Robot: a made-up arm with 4 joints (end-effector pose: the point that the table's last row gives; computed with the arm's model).
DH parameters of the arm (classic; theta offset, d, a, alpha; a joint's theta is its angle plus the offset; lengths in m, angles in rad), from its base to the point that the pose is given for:
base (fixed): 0 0.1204 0 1.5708
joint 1: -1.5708 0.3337 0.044 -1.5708
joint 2: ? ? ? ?
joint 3: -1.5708 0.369 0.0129 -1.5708
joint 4: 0.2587 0 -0.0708 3.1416
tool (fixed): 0.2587 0.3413 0 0
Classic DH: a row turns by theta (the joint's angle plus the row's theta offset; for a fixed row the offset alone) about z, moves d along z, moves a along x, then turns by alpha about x.
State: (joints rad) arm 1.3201 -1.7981 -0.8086 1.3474
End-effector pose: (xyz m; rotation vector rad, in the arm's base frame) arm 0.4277 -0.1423 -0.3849 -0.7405 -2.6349 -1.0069
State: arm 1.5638 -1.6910 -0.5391 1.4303
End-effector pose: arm 0.5206 -0.0337 -0.1874 -0.3588 -2.6958 -1.5405
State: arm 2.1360 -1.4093 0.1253 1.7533
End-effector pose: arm 0.3789 0.1156 0.2876 -0.8936 1.7534 1.9361
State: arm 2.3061 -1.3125 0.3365 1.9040
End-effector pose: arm 0.2618 0.1200 0.3774 -1.2405 1.3929 1.9280
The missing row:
joint 2: 0 -0.1472 -0.0514 -1.5708
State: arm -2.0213 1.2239 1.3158 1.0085
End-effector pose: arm 0.2957 -0.3221 -0.2237 -0.2233 -2.7729 0.3849
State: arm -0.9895 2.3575 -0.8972 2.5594
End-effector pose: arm -0.1990 -0.8417 0.4252 -0.3209 -1.2130 1.3414
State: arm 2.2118 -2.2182 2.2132 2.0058
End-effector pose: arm 0.1549 -0.7483 0.3498 -0.7406 -1.1623 1.9579
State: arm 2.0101 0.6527 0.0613 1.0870
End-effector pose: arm -0.4280 -0.2239 -0.2235 1.2650 -1.3602 -0.0907
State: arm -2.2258 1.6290 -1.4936 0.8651
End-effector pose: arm 0.6028 -0.4188 0.2738 -0.7769 0.3633 -2.4060
